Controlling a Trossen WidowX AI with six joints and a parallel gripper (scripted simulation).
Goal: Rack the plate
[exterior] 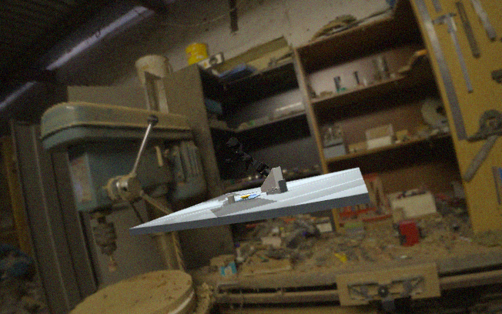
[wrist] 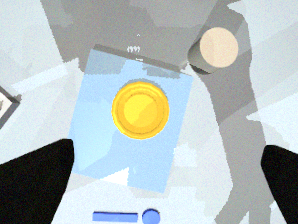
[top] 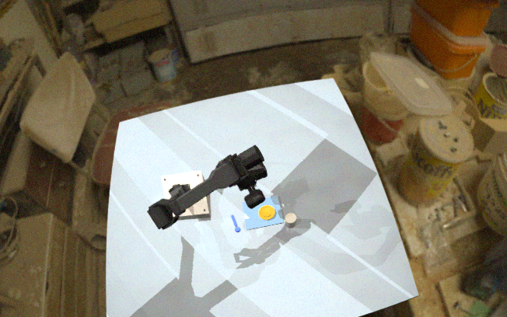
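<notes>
Now: the yellow plate 170 mm below my gripper tip, 20 mm ahead of it and 10 mm to the left of it. Also, from my gripper tip: beige cup 160 mm below, 110 mm ahead, 50 mm to the right; then blue spoon 180 mm below, 110 mm behind, 30 mm to the right; then light blue mat 180 mm below, 20 mm to the left.
</notes>
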